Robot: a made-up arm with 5 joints.
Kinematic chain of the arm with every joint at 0, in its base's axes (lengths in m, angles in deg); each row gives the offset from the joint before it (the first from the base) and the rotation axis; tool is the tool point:
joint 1: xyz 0 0 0.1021 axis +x
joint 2: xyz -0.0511 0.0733 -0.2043 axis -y
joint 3: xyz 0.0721 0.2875 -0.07 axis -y
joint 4: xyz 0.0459 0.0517 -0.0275 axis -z
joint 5: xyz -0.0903 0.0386 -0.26 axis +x
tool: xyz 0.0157 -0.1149 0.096
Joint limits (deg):
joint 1: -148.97..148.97
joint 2: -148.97..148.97
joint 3: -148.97..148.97
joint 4: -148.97..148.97
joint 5: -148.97..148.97
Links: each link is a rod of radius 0.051 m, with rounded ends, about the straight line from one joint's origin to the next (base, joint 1, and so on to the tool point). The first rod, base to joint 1, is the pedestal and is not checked.
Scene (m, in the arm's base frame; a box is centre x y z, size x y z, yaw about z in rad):
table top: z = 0
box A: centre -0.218 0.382 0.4 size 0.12 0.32 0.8 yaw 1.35
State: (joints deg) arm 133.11 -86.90 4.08 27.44 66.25
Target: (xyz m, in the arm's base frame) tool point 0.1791 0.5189 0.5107
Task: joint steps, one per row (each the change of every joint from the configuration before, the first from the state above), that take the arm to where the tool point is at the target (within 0.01 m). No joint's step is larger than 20 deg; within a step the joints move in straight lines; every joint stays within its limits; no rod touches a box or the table.
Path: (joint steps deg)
1: 0.14 18.22 -2.16 2.49 2.06
2: 0.15 18.22 -2.16 2.48 2.05
3: 0.14 18.22 -2.16 2.49 2.06
4: 0.15 18.22 -2.16 2.49 2.06
5: 0.14 18.23 -2.16 2.49 2.05
6: 0.15 18.22 -2.16 2.48 2.06
7: 0.14 18.22 -2.17 2.49 2.05
8: 0.15 18.22 -2.16 2.49 2.06
9: -8.63 -19.37 17.57 -11.05 -5.65
10: -8.63 -19.37 17.56 -11.06 -5.65
11: -8.63 -19.36 17.56 -11.05 -5.64
12: -8.63 -19.37 17.56 -11.05 -5.65

